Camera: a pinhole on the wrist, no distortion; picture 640 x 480 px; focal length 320.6 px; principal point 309.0 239.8 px. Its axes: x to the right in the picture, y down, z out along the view. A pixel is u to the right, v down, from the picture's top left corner.
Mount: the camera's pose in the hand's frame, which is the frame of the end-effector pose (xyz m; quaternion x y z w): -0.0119 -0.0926 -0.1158 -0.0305 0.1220 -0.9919 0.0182
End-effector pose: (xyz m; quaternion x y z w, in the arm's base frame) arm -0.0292 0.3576 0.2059 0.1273 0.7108 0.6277 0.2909
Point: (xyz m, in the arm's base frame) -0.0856 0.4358 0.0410
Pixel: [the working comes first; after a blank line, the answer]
In the camera's frame: -0.1306 0.0075 0.1690

61 254
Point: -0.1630 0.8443 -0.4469
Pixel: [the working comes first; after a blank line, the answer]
In the camera's frame: -0.5041 0.3158 0.5889

35 412
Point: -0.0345 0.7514 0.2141
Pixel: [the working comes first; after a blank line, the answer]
In the camera's frame: -0.2117 -0.2661 0.3943

137 23
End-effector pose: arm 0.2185 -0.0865 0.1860 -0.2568 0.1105 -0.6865 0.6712
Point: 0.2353 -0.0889 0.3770
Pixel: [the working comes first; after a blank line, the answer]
In the camera's frame: -0.0383 -0.0798 0.2764

265 147
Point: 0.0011 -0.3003 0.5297
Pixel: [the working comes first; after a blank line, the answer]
In the camera's frame: -0.2582 0.1885 0.3262

55 425
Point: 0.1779 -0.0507 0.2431
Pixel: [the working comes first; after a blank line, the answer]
In the camera's frame: 0.0201 -0.0626 0.1386

355 95
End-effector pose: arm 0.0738 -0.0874 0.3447 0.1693 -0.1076 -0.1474 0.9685
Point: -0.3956 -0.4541 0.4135
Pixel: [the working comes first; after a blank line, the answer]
In the camera's frame: 0.3338 0.2113 0.4561

544 388
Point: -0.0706 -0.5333 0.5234
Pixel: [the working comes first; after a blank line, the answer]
In the camera's frame: -0.0115 0.1636 0.5059

302 343
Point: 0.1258 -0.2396 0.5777
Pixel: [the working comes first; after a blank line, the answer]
In the camera's frame: -0.1280 -0.1346 0.3471

191 115
